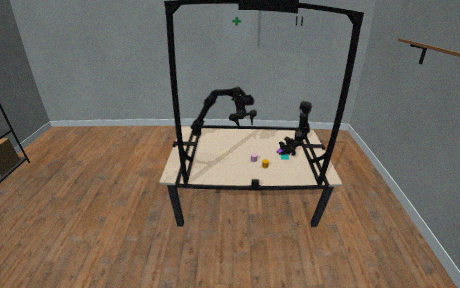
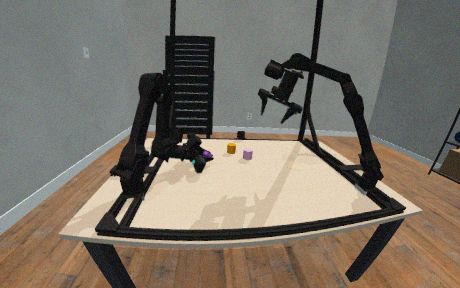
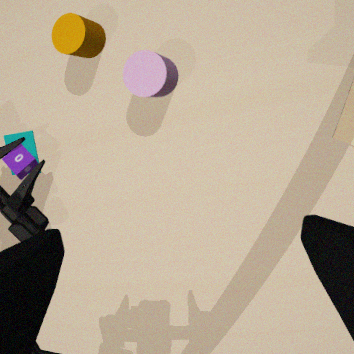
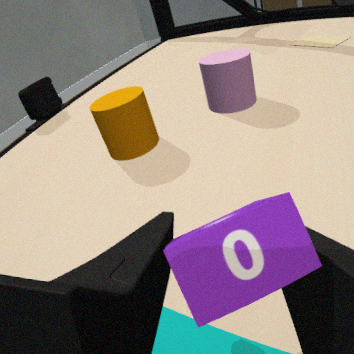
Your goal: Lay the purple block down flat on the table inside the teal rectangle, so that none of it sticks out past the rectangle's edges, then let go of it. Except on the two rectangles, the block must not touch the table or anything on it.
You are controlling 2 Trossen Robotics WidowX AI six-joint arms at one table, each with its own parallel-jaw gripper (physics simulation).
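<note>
A purple block with a white 0 is between the right gripper's fingers, held slantwise to them. My right gripper is shut on it. The block looks raised above the table; its exact height and tilt are hard to tell. The teal rectangle lies flat below, partly hidden by block and fingers. My left gripper is open and empty, high above the table.
An orange cylinder and a pink cylinder stand upright near each other. A pale yellow rectangle lies farther off. A black frame surrounds the table.
</note>
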